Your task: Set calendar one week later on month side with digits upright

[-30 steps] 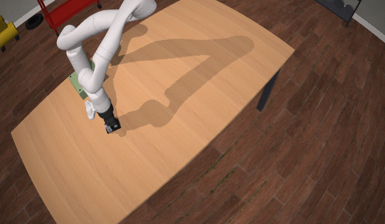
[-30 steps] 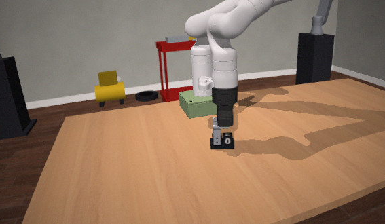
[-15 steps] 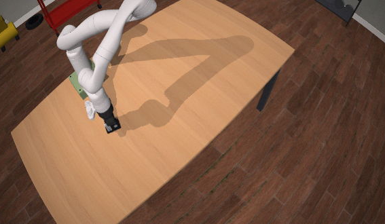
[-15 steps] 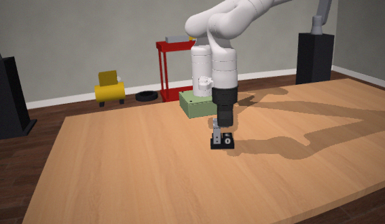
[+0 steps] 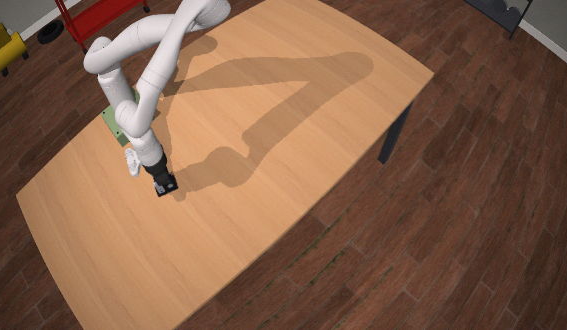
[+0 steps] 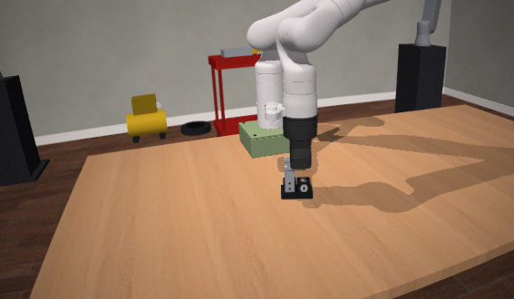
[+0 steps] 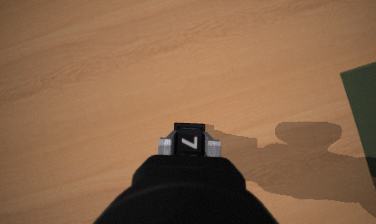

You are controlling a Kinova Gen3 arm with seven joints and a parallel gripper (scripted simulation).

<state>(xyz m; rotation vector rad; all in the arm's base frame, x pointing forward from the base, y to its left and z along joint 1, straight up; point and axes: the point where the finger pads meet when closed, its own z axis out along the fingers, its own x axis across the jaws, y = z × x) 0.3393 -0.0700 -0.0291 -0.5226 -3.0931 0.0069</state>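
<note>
My gripper is now 30 mm above the black calendar tray and 20 mm to the right of it.
</note>
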